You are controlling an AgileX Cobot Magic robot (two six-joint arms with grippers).
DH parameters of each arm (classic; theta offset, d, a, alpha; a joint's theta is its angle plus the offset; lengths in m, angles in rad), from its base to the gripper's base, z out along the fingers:
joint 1: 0 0.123 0 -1.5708
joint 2: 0.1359 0 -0.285 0
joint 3: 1.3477 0 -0.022 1.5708
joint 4: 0 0.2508 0 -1.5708
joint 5: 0 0 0.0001 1.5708
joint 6: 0 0.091 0 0
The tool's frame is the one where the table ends.
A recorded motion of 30 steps. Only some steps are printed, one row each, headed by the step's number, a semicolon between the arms.
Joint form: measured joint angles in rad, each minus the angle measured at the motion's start. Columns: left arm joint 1, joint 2, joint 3, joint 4, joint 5, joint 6; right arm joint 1, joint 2, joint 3, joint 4, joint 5, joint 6.
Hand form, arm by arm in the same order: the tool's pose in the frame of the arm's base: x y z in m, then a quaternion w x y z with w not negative. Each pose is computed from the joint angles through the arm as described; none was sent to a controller.
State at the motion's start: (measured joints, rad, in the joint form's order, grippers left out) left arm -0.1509 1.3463 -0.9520 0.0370 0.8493 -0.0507; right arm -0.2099 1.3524 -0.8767 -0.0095 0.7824 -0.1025
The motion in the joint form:
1: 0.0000 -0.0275 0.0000 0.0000 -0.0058 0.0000; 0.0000 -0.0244 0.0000 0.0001 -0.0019 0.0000
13: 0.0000 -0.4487 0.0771 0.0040 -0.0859 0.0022; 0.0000 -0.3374 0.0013 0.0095 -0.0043 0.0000
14: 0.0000 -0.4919 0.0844 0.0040 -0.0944 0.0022; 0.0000 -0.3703 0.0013 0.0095 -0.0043 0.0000
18: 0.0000 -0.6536 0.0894 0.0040 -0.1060 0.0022; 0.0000 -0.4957 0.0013 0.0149 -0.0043 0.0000
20: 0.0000 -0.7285 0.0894 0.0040 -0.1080 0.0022; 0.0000 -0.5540 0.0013 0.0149 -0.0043 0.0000
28: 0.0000 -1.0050 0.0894 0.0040 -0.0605 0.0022; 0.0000 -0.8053 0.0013 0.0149 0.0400 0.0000
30: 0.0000 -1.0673 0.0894 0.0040 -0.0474 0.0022; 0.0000 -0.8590 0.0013 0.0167 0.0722 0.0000
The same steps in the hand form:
1: 0.2509 -0.0356 0.2760 0.22245 0.05773 0.97321 -0.00622; 0.2437 -0.0525 0.2547 0.20830 0.04990 0.97610 -0.03679
13: 0.1710 -0.0234 0.3474 0.42198 0.05381 0.90471 -0.02302; 0.1924 -0.0410 0.3248 0.35735 0.05004 0.93093 -0.05628
14: 0.1617 -0.0220 0.3529 0.44191 0.05306 0.89514 -0.02491; 0.1858 -0.0396 0.3312 0.37245 0.04971 0.92486 -0.05866
18: 0.1237 -0.0163 0.3755 0.51539 0.04959 0.85493 -0.03179; 0.1590 -0.0335 0.3533 0.42944 0.04925 0.89940 -0.06506
20: 0.1047 -0.0134 0.3843 0.54779 0.04782 0.83452 -0.03483; 0.1456 -0.0307 0.3624 0.45519 0.04848 0.88638 -0.06909
28: 0.0296 -0.0018 0.3989 0.63929 0.04106 0.76664 -0.04343; 0.0813 -0.0170 0.3881 0.54337 0.04529 0.83416 -0.08288
30: 0.0124 0.0008 0.3991 0.65790 0.03948 0.75071 -0.04524; 0.0662 -0.0136 0.3895 0.55235 0.04496 0.82821 -0.08337

